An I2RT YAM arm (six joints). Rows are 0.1 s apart.
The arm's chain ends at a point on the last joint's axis. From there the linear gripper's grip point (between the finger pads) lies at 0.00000 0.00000 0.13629 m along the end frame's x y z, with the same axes.
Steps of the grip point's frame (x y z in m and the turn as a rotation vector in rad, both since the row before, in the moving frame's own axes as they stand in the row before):
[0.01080 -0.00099 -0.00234 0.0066 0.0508 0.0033]
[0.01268 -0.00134 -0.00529 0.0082 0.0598 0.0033]
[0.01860 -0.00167 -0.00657 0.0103 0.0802 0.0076]
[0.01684 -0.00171 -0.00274 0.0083 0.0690 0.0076]
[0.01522 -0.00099 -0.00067 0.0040 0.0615 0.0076]
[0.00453 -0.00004 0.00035 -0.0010 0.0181 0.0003]
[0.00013 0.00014 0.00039 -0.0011 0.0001 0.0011]
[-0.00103 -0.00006 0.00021 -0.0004 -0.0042 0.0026]
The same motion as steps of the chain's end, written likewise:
[0.00388 -0.00010 -0.00216 0.0066 0.0508 0.0033]
[0.00453 -0.00024 -0.00504 0.0082 0.0598 0.0033]
[0.00768 -0.00031 -0.00612 0.0103 0.0802 0.0076]
[0.00744 -0.00062 -0.00241 0.0083 0.0690 0.0076]
[0.00684 -0.00048 -0.00041 0.0040 0.0615 0.0076]
[0.00206 -0.00018 0.00037 -0.0010 0.0181 0.0003]
[0.00012 -0.00001 0.00039 -0.0011 0.0001 0.0011]
[-0.00046 -0.00011 0.00021 -0.0004 -0.0042 0.0026]

